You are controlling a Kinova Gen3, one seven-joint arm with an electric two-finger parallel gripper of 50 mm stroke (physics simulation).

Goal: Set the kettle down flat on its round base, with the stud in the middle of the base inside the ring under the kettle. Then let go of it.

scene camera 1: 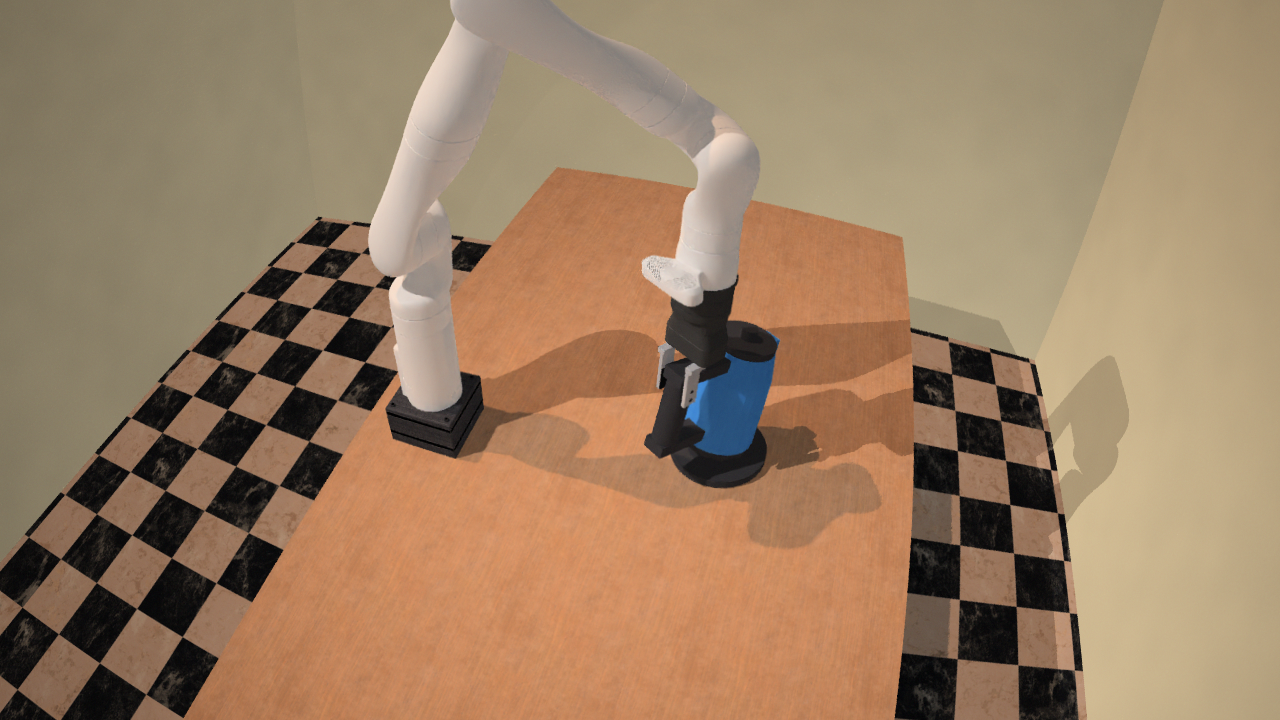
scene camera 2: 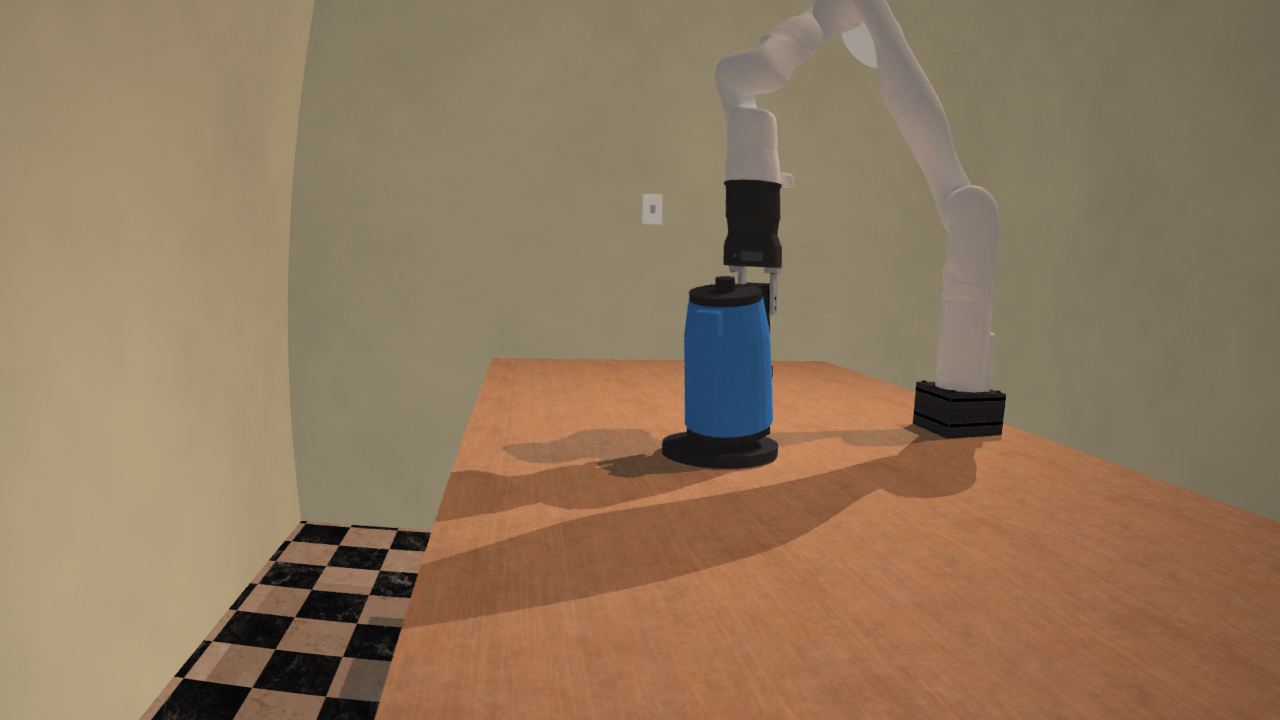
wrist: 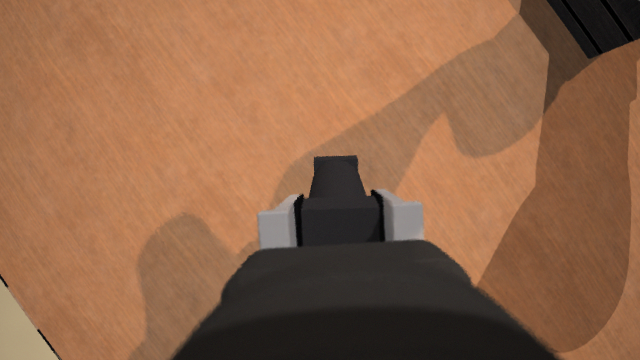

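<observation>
The blue kettle [scene camera 1: 729, 402] [scene camera 2: 726, 371] stands upright over its round black base [scene camera 1: 725, 474] [scene camera 2: 719, 456]. Its dark bottom overlaps the base in both scene views; I cannot tell whether it touches or a small gap remains. In scene camera 2 the kettle sits slightly right of the base's middle, toward the handle side, with more of the base showing at left. The stud and the ring under the kettle are hidden. My gripper [scene camera 1: 677, 380] [scene camera 2: 757, 291] [wrist: 338, 211] points down and is shut on the kettle's black handle [scene camera 1: 669, 413] [wrist: 337, 180], near its top.
The wooden table [scene camera 1: 537, 573] [scene camera 2: 805, 608] [wrist: 125, 100] carries the arm's black mounting block [scene camera 1: 434, 420] [scene camera 2: 959, 410] [wrist: 600, 25]. The table's edge beside the checkered floor [scene camera 1: 984, 528] [scene camera 2: 304, 626] lies on the side away from the arm's mount. Arm shadows cross the table.
</observation>
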